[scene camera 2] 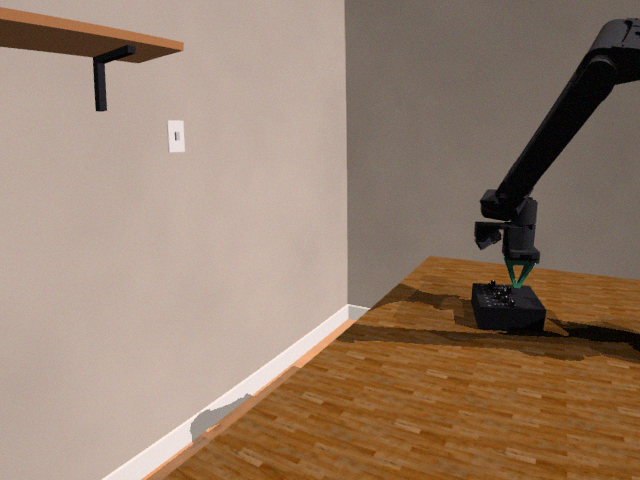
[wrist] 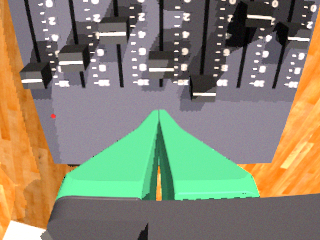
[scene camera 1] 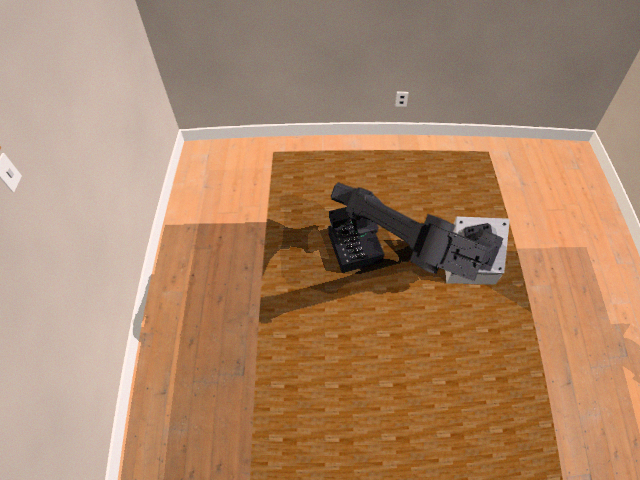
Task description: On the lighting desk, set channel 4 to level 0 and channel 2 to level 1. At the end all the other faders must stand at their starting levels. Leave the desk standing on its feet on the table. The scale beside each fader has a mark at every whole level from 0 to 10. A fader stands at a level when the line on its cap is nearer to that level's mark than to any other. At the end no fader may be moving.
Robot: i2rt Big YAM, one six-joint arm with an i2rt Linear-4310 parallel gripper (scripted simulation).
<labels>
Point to a channel 6 fader cap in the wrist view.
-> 72,58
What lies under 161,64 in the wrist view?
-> A channel 4 fader cap.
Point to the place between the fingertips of my gripper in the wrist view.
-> At 158,120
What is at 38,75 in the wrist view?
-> A master fader cap.
</labels>
